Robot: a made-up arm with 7 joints. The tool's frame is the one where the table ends. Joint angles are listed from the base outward.
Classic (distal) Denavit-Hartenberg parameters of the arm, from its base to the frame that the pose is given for. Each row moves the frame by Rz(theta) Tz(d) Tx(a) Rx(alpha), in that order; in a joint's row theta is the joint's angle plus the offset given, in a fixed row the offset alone. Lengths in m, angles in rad.
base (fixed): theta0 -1.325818, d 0, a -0.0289, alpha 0
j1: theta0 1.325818, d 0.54, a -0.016, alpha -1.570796
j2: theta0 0, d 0.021, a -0.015, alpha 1.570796
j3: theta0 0, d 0.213, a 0.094, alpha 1.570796
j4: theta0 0, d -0.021, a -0.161, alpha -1.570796
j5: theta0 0, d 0.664, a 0.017, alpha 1.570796
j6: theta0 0, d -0.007, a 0.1, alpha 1.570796
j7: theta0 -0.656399, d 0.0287, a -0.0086, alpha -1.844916
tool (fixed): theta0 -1.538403, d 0.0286, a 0, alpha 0
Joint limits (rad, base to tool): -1.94..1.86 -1.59..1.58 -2.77..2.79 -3..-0.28 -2.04..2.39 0.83..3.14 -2.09..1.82
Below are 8 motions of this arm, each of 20 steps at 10 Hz.
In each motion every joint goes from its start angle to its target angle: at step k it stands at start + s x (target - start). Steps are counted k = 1, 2, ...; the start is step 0. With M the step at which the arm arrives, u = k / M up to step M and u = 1 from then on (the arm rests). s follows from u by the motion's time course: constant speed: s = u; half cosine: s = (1 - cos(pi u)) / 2; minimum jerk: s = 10 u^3 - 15 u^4 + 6 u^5.
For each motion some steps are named. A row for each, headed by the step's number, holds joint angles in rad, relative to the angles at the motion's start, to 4 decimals.
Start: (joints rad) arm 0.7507 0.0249 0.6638 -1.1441 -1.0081 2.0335 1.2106
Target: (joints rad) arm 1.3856 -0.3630 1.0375 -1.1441 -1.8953 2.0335 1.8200
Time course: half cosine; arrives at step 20
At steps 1, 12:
1: 0.0039 -0.0024 0.0023 0.0000 -0.0055 0.0000 0.0038
12: 0.4155 -0.2539 0.2446 0.0000 -0.5807 0.0000 0.3989

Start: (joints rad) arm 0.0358 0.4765 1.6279 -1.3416 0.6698 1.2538 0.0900
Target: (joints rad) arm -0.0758 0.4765 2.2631 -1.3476 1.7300 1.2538 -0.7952
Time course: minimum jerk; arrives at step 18
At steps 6, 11, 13, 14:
6: -0.0234 0.0000 0.1333 -0.0013 0.2225 0.0000 -0.1858
11: -0.0783 0.0000 0.4456 -0.0042 0.7438 0.0000 -0.6210
13: -0.0965 0.0000 0.5495 -0.0052 0.9171 0.0000 -0.7657
14: -0.1031 0.0000 0.5867 -0.0055 0.9792 0.0000 -0.8176

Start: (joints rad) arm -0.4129 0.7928 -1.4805 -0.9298 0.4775 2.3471 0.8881
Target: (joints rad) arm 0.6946 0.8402 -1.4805 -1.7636 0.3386 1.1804 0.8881
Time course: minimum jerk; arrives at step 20
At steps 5, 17, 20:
5: 0.1146 0.0049 0.0000 -0.0863 -0.0144 -0.1208 0.0000
17: 1.0780 0.0461 0.0000 -0.8116 -0.1352 -1.1357 0.0000
20: 1.1075 0.0474 0.0000 -0.8338 -0.1389 -1.1667 0.0000

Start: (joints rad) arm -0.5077 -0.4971 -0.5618 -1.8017 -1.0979 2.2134 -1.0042
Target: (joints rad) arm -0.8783 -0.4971 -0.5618 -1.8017 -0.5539 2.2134 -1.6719
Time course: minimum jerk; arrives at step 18
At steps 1, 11, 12, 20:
1: -0.0006 0.0000 0.0000 0.0000 0.0009 0.0000 -0.0011
11: -0.2600 0.0000 0.0000 0.0000 0.3817 0.0000 -0.4684
12: -0.2928 0.0000 0.0000 0.0000 0.4298 0.0000 -0.5276
20: -0.3706 0.0000 0.0000 0.0000 0.5440 0.0000 -0.6677

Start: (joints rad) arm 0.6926 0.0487 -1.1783 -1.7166 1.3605 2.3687 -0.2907
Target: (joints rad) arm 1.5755 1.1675 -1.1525 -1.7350 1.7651 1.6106 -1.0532
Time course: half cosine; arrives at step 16
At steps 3, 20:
3: 0.0744 0.0943 0.0022 -0.0016 0.0341 -0.0639 -0.0643
20: 0.8829 1.1188 0.0258 -0.0184 0.4046 -0.7581 -0.7625

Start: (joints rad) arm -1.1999 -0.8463 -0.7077 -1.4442 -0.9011 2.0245 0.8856
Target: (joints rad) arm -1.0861 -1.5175 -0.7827 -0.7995 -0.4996 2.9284 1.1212
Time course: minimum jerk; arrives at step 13
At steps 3, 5, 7, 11, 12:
3: 0.0096 -0.0566 -0.0063 0.0543 0.0338 0.0762 0.0199
5: 0.0331 -0.1955 -0.0218 0.1877 0.1169 0.2632 0.0686
7: 0.0651 -0.3838 -0.0429 0.3687 0.2296 0.5169 0.1347
11: 0.1106 -0.6521 -0.0729 0.6263 0.3900 0.8781 0.2289
12: 0.1133 -0.6685 -0.0747 0.6421 0.3999 0.9002 0.2346

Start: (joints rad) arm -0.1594 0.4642 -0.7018 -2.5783 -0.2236 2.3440 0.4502
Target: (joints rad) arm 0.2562 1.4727 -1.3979 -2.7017 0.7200 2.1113 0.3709
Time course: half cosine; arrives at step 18
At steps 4, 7, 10, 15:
4: 0.0486 0.1180 -0.0814 -0.0144 0.1104 -0.0272 -0.0093
7: 0.1367 0.3318 -0.2290 -0.0406 0.3104 -0.0766 -0.0261
10: 0.2439 0.5918 -0.4085 -0.0724 0.5537 -0.1366 -0.0465
15: 0.3878 0.9409 -0.6495 -0.1151 0.8804 -0.2171 -0.0740

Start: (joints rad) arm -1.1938 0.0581 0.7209 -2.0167 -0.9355 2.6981 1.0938
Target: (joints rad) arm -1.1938 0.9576 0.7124 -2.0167 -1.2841 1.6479 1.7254
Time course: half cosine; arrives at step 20
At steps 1, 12, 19, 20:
1: 0.0000 0.0055 -0.0001 0.0000 -0.0021 -0.0065 0.0039
12: 0.0000 0.5887 -0.0056 0.0000 -0.2282 -0.6874 0.4134
19: 0.0000 0.8940 -0.0084 0.0000 -0.3465 -1.0437 0.6277
20: 0.0000 0.8995 -0.0085 0.0000 -0.3486 -1.0502 0.6316

